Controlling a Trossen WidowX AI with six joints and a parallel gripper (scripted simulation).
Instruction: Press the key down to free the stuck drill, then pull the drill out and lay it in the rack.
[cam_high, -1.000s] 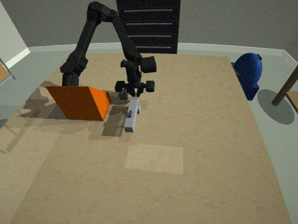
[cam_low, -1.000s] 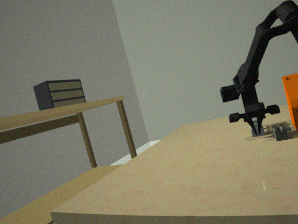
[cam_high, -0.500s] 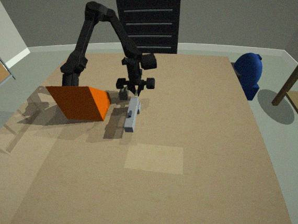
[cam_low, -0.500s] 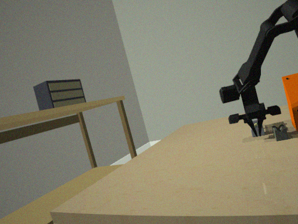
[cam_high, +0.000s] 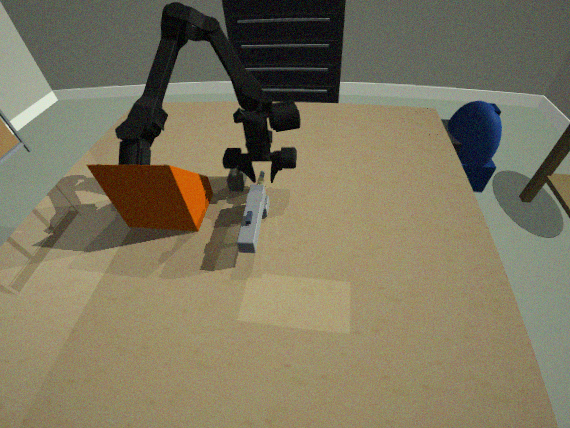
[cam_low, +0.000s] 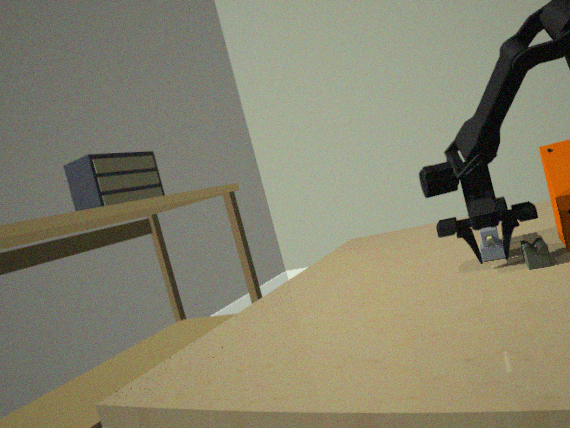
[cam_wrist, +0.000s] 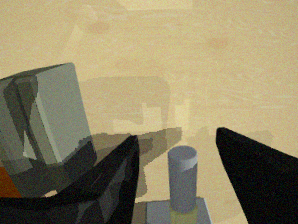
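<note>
My gripper tip is now 50 mm to the left of the drill, 30 mm below it and 10 mm short of it. Also, from my gripper tip: dark blue key: 190 mm to the right, 40 mm above, 20 mm ahead; then rack: 80 mm behind; then long light grey block: 150 mm to the right, 30 mm above, 20 mm ahead.
</note>
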